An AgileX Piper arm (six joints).
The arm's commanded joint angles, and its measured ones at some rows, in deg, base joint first. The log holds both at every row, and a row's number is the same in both.
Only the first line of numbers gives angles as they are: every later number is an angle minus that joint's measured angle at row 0.
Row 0, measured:
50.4, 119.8, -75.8, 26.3, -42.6, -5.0
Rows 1 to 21, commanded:
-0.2, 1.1, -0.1, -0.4, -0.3, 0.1
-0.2, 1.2, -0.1, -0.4, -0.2, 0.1
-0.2, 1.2, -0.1, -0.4, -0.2, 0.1
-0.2, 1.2, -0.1, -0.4, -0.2, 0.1
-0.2, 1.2, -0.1, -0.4, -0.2, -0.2
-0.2, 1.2, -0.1, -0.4, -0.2, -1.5
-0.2, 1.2, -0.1, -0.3, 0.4, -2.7
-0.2, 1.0, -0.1, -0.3, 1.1, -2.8
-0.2, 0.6, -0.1, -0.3, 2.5, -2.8
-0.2, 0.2, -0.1, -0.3, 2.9, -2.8
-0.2, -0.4, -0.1, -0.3, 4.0, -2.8
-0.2, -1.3, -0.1, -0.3, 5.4, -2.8
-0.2, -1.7, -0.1, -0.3, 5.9, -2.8
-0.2, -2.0, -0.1, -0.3, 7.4, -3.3
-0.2, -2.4, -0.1, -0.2, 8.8, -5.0
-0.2, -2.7, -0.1, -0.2, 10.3, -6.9
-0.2, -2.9, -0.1, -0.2, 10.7, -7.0
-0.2, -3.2, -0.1, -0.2, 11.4, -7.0
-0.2, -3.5, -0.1, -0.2, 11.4, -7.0
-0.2, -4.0, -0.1, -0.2, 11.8, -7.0
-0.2, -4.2, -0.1, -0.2, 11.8, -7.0
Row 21, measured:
0.0, -2.4, 0.0, 0.0, 10.7, -6.1
